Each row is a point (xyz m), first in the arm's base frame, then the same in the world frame.
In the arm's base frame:
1: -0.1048 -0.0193 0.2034
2: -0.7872 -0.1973 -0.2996
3: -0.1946 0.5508 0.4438
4: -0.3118 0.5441 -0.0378
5: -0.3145 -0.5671 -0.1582
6: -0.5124 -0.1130 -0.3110
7: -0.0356 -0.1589 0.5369
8: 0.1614 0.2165 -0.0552
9: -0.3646 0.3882 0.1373
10: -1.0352 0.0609 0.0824
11: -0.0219 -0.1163 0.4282
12: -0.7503 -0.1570 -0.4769
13: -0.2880 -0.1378 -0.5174
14: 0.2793 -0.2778 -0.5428
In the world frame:
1: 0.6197 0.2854 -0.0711
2: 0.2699 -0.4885 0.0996
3: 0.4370 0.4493 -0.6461
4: 0.5724 -0.0274 -0.6353
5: 0.6021 -0.1317 0.4771
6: 0.5165 -0.3630 0.0212
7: 0.5120 0.6099 0.0654
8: 0.9845 0.1914 -0.2978
9: 0.4363 0.0991 -0.4829
10: -0.1278 -0.2789 -0.1687
11: 0.5785 0.5220 0.0246
12: 0.3903 -0.6246 0.0625
13: 0.8128 -0.4318 0.0534
14: 1.3153 -0.1738 0.2053

